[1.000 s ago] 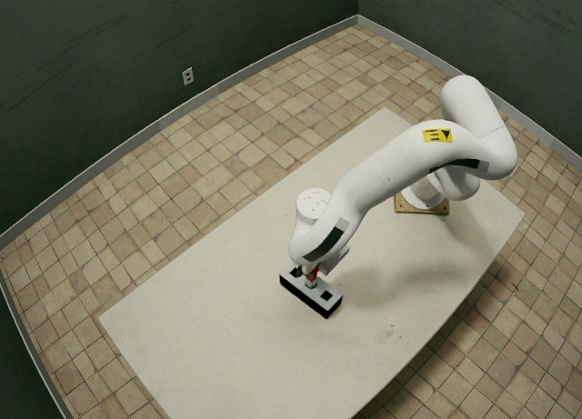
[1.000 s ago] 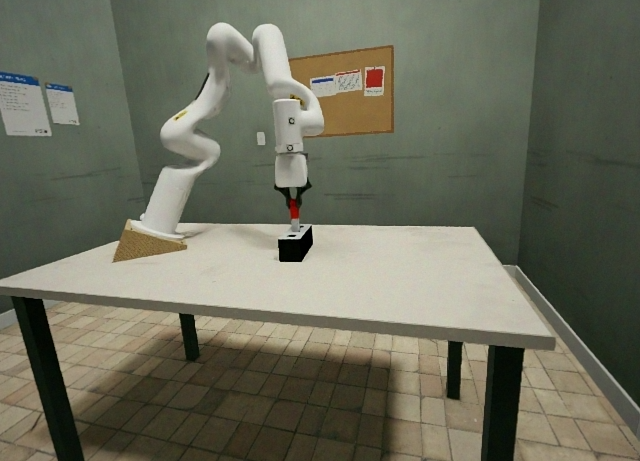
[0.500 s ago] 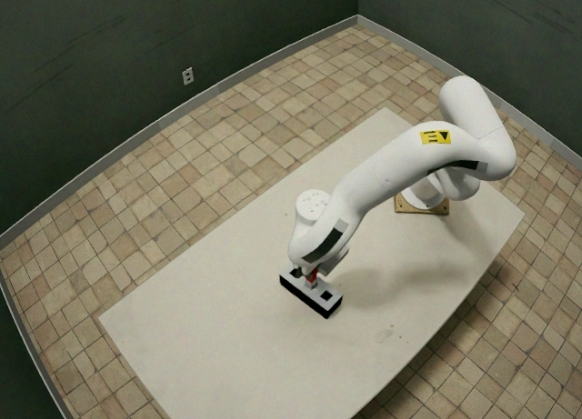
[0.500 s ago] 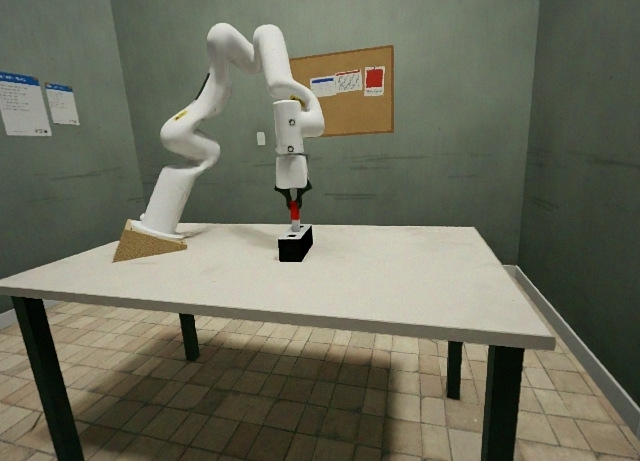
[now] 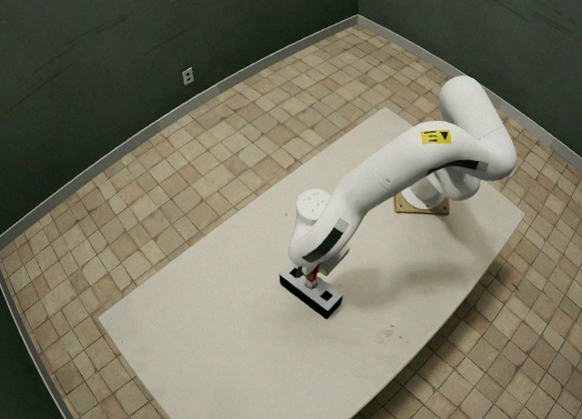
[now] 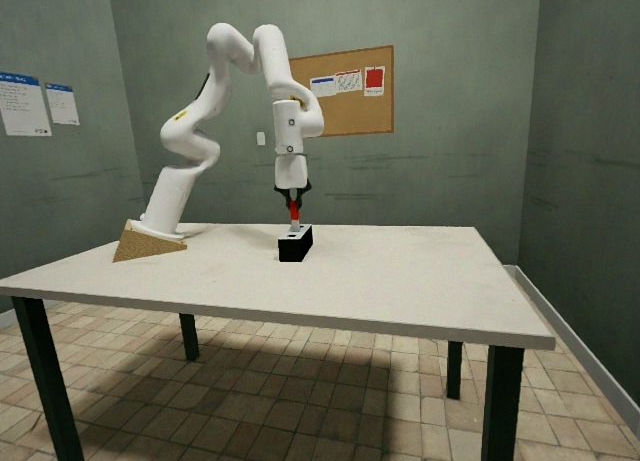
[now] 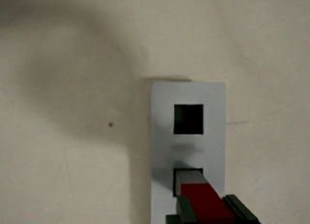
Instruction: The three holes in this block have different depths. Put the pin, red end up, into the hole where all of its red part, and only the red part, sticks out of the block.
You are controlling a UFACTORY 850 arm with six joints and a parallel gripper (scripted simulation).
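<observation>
Now: the pin 2 cm below my hand. Round my hand: black block 13 cm below.
</observation>
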